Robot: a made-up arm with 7 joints.
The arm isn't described. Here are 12 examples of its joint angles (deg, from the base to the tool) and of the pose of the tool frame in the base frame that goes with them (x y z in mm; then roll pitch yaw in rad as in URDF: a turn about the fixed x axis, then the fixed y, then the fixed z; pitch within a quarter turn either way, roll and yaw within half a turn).
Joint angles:
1: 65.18 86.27 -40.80 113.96 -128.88 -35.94 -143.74
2: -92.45 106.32 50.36 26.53 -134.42 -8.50 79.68
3: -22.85 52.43 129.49 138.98 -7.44 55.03 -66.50
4: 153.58 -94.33 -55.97 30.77 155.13 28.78 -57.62
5: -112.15 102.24 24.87 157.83 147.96 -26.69 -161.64
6: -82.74 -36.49 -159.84 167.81 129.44 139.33 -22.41
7: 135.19 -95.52 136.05 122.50 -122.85 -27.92 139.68
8: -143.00 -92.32 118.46 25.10 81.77 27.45 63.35
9: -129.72 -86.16 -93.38 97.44 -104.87 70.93 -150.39
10: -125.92 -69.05 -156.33 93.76 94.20 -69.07 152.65
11: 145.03 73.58 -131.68 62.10 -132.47 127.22 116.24
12: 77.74 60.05 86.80 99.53 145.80 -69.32 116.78
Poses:
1: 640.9 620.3 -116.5 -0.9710 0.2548 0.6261
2: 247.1 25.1 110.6 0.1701 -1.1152 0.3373
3: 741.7 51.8 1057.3 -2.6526 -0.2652 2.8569
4: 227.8 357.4 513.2 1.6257 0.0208 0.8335
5: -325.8 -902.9 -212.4 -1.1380 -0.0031 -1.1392
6: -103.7 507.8 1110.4 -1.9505 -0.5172 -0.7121
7: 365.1 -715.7 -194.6 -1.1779 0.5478 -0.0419
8: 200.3 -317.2 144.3 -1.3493 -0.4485 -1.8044
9: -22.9 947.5 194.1 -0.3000 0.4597 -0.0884
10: 373.5 623.8 32.4 0.1563 0.7519 -2.0163
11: -46.6 481.5 878.5 1.1117 -0.5583 1.9186
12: -308.9 673.8 443.1 -1.3285 0.1487 -1.6724
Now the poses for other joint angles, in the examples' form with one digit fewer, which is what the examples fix.
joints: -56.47 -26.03 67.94 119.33 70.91 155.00 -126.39
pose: 198 378 1002 -1.354 0.059 -2.169
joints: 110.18 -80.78 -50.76 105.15 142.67 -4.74 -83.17
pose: 723 -399 743 1.406 -0.237 -1.003
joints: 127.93 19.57 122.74 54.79 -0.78 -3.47 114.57
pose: -318 -448 695 0.369 -0.089 -2.863
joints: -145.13 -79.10 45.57 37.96 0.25 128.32 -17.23
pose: 159 -123 531 -0.799 1.226 -1.185
